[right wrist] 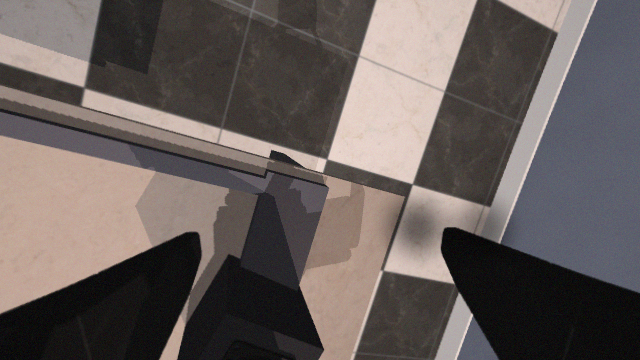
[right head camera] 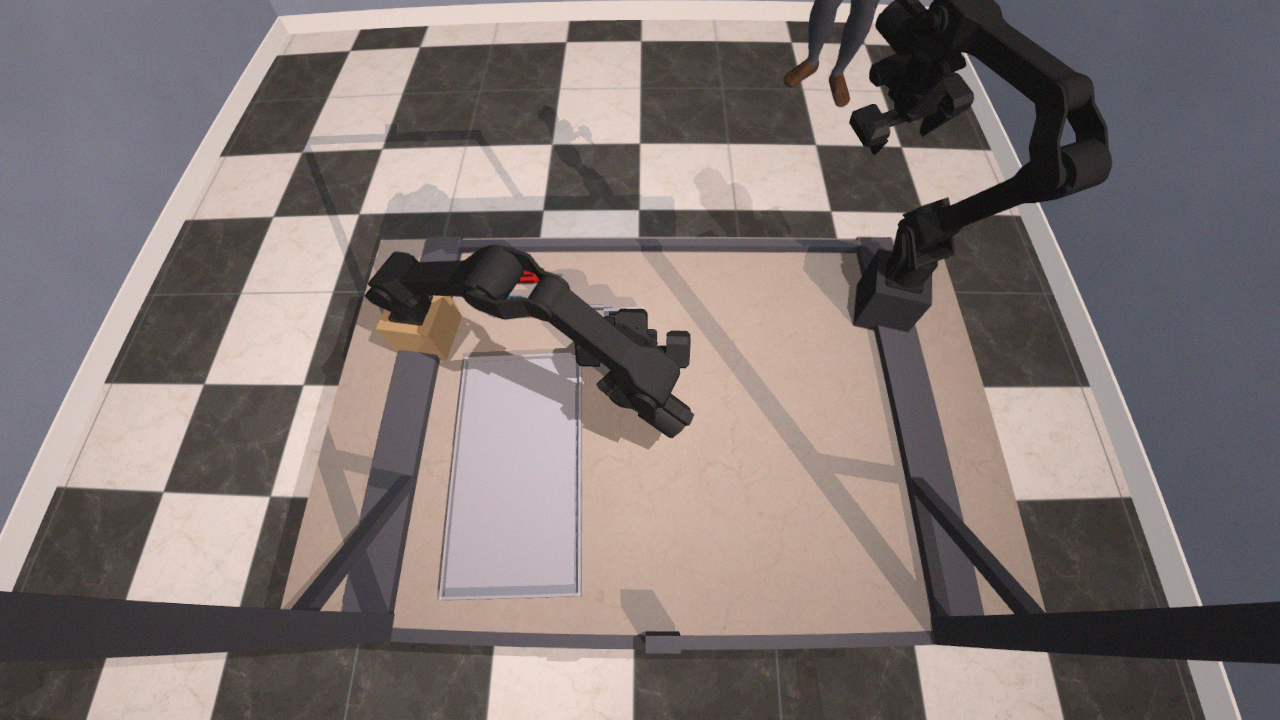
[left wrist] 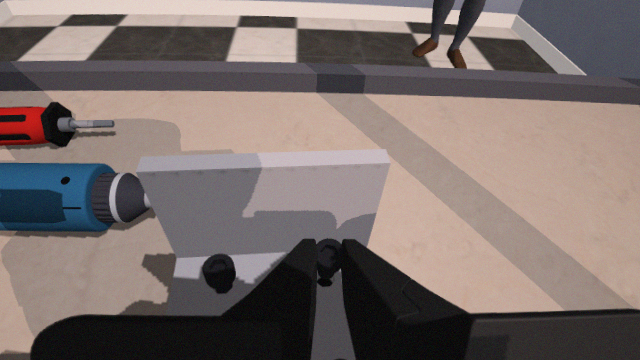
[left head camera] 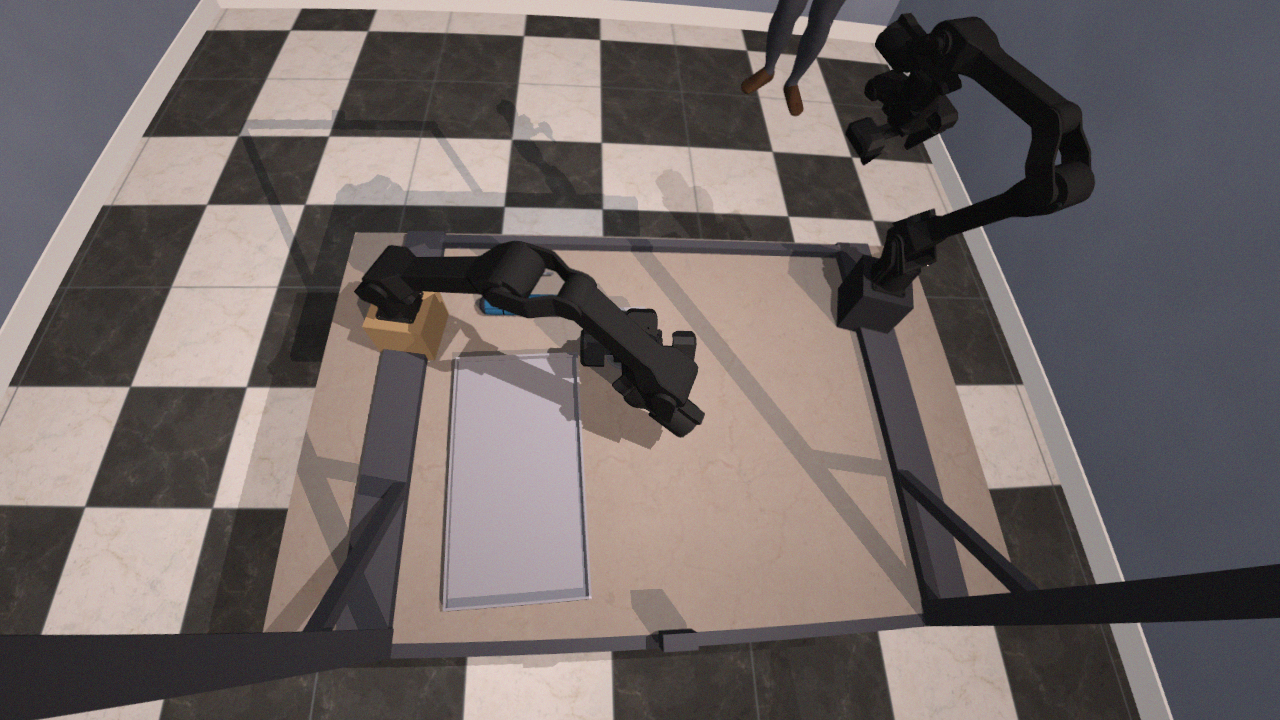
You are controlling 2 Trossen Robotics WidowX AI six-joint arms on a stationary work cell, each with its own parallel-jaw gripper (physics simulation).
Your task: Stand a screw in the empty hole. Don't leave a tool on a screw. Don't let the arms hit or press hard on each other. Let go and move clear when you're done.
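Where they show: left gripper, fingertip midpoint: (left wrist: pixel 328 251); right gripper, fingertip midpoint: (right wrist: pixel 323 240) (right head camera: pixel 897 143) (left head camera: pixel 884 155); left arm's base at its link origin: (right head camera: pixel 411 308) (left head camera: pixel 400 305); right arm's base at its link origin: (right head camera: pixel 904 275) (left head camera: pixel 888 280).
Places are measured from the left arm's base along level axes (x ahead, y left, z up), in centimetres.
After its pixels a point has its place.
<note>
My left gripper (left wrist: pixel 328 251) @[x 40.2, y 3.5, z -1.8 cm] is shut on a black screw (left wrist: pixel 328 257) @[x 40.3, y 3.2, z -1.5 cm], held upright over the base of a pale grey L-shaped bracket (left wrist: pixel 310 190) @[x 39.5, y 4.3, z 0.4 cm]. A small dark spot shows just below this screw; whether its tip is in a hole I cannot tell. Another black screw (left wrist: pixel 219 272) @[x 36.8, y 2.6, z -2.2 cm] stands at the left of the bracket's base. The left fingers hide part of the base, and in the head views the left arm covers the bracket. My right gripper (right wrist: pixel 323 240) @[x 81.8, y 35.9, z 16.0 cm] is open and empty, raised high at the far right, well apart from the left arm.
A blue power screwdriver (left wrist: pixel 50 197) @[x 25.4, y 7.4, z -6.0 cm] (left head camera: pixel 496 306) lies left of the bracket, its nose near the bracket's upright plate. A red screwdriver (left wrist: pixel 25 125) @[x 17.9, y 14.3, z -7.3 cm] (right head camera: pixel 529 276) @[x 17.1, y 14.4, z -7.0 cm] lies behind it. A shallow pale tray (left head camera: pixel 514 483) @[x 23.8, y -25.4, z -9.2 cm] (right head camera: pixel 514 483) @[x 24.1, y -26.0, z -9.2 cm] lies in front of the left arm's base. A dark frame borders the table.
</note>
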